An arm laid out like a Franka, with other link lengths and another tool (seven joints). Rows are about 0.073 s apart.
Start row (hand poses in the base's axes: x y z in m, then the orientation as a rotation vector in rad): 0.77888 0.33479 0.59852 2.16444 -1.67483 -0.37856
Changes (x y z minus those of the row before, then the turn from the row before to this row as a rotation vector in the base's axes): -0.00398 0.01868 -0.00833 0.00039 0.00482 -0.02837; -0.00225 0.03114 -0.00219 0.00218 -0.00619 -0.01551; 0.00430 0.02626 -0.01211 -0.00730 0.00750 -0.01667; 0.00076 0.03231 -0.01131 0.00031 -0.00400 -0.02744; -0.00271 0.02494 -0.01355 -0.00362 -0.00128 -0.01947; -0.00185 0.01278 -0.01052 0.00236 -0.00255 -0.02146; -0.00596 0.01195 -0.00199 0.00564 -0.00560 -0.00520; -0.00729 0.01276 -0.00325 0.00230 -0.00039 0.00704; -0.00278 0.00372 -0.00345 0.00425 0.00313 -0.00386; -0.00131 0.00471 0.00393 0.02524 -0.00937 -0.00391; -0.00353 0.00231 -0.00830 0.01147 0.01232 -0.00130; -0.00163 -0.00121 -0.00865 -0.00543 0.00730 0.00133; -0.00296 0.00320 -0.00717 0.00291 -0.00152 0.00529; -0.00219 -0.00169 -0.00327 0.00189 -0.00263 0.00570; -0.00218 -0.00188 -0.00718 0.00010 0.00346 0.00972; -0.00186 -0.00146 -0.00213 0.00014 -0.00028 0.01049; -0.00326 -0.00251 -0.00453 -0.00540 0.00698 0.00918
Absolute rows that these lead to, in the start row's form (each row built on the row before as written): 0.77490 0.35347 0.59019 2.14040 -1.70460 -0.39171; 0.77265 0.38461 0.58800 2.13328 -1.72589 -0.39183; 0.77695 0.41087 0.57589 2.11097 -1.73940 -0.39699; 0.77771 0.44318 0.56458 2.09153 -1.77237 -0.40097; 0.77500 0.46812 0.55103 2.07400 -1.79414 -0.40156; 0.77315 0.48090 0.54051 2.05936 -1.81966 -0.40729; 0.76719 0.49285 0.53852 2.06195 -1.82950 -0.40892; 0.75990 0.50561 0.53527 2.06955 -1.82231 -0.40896; 0.75712 0.50933 0.53182 2.06738 -1.82547 -0.41722; 0.75581 0.51404 0.53575 2.08617 -1.83904 -0.43449; 0.75228 0.51635 0.52745 2.08526 -1.83531 -0.45826; 0.75065 0.51514 0.51880 2.07843 -1.82897 -0.45945; 0.74769 0.51834 0.51163 2.08559 -1.82429 -0.45956; 0.74550 0.51665 0.50836 2.09307 -1.81960 -0.45747; 0.74332 0.51477 0.50118 2.09898 -1.80673 -0.45843; 0.74146 0.51331 0.49905 2.10771 -1.79504 -0.45559; 0.73820 0.51080 0.49452 2.10731 -1.78006 -0.45467
